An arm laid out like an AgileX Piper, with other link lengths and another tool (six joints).
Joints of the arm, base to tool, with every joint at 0 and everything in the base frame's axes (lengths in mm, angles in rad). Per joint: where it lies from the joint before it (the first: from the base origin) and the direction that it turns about. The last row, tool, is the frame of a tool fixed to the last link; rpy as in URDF.
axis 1: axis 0 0 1 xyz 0.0 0.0 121.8
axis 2: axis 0 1 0 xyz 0.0 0.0 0.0
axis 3: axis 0 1 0 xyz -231.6 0.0 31.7
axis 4: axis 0.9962 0 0.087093 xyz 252.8 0.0 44.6
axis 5: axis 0 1 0 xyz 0.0 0.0 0.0
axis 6: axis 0.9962 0 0.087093 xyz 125.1 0.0 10.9
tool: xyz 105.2 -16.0 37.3 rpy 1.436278 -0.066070 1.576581
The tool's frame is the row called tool.
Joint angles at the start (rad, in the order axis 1, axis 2, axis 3, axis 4, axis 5, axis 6):
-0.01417, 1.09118, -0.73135, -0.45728, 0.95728, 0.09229
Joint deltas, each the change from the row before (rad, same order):
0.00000, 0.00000, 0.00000, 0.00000, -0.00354, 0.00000
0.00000, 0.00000, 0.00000, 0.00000, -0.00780, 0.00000
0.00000, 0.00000, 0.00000, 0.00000, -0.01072, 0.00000
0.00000, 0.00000, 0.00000, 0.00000, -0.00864, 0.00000
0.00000, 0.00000, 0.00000, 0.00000, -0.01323, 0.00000
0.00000, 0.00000, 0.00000, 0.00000, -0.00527, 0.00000
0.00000, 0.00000, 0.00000, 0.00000, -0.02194, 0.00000
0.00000, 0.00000, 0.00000, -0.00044, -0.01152, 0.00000
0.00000, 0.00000, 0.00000, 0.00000, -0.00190, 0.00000
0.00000, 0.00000, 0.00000, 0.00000, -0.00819, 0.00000
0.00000, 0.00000, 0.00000, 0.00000, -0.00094, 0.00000
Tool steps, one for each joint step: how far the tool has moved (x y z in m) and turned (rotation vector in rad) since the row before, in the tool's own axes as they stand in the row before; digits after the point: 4 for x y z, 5 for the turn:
0.0001, 0.0008, -0.0001, -0.00350, 0.00056, 0.00003
0.0003, 0.0018, -0.0001, -0.00770, 0.00123, 0.00006
0.0004, 0.0025, -0.0002, -0.01059, 0.00169, 0.00008
0.0003, 0.0020, -0.0001, -0.00853, 0.00136, 0.00006
0.0005, 0.0031, -0.0002, -0.01306, 0.00209, 0.00010
0.0002, 0.0012, -0.0001, -0.00520, 0.00083, 0.00004
0.0008, 0.0051, -0.0004, -0.02166, 0.00346, 0.00016
0.0004, 0.0027, -0.0002, -0.01143, 0.00150, -0.00021
0.0001, 0.0004, 0.0000, -0.00188, 0.00030, 0.00001
0.0003, 0.0019, -0.0001, -0.00809, 0.00129, 0.00006
0.0000, 0.0002, 0.0000, -0.00093, 0.00015, 0.00001

